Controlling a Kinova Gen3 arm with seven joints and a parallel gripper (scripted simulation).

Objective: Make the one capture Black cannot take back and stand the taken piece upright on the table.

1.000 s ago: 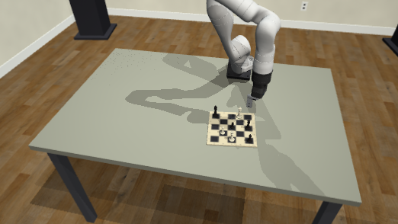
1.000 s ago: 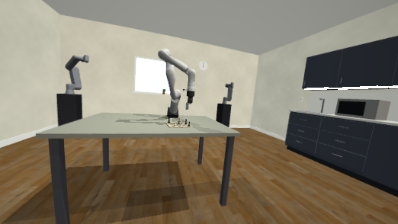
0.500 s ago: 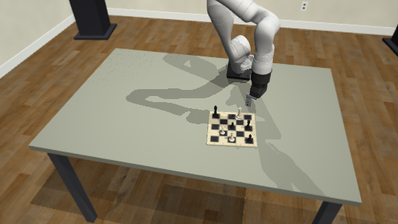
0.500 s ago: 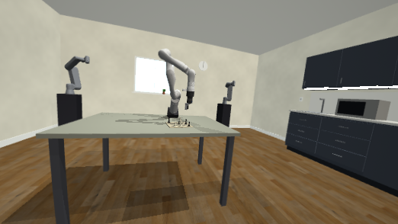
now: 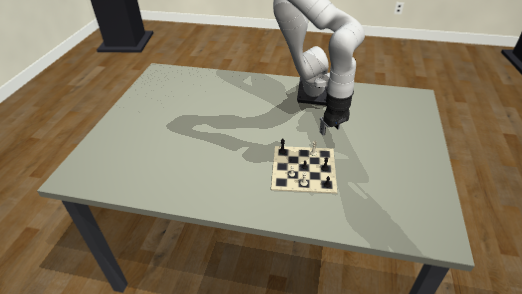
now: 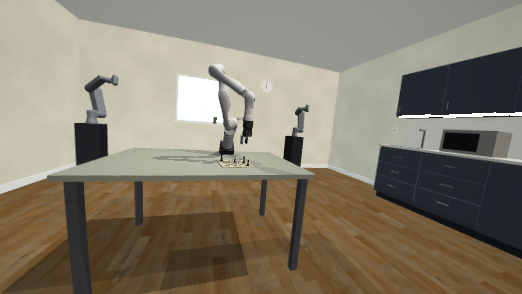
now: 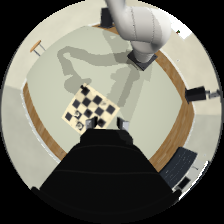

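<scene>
Right now my hand is 30 mm short of the chessboard, 80 mm to the left of it and 160 mm above it.
</scene>
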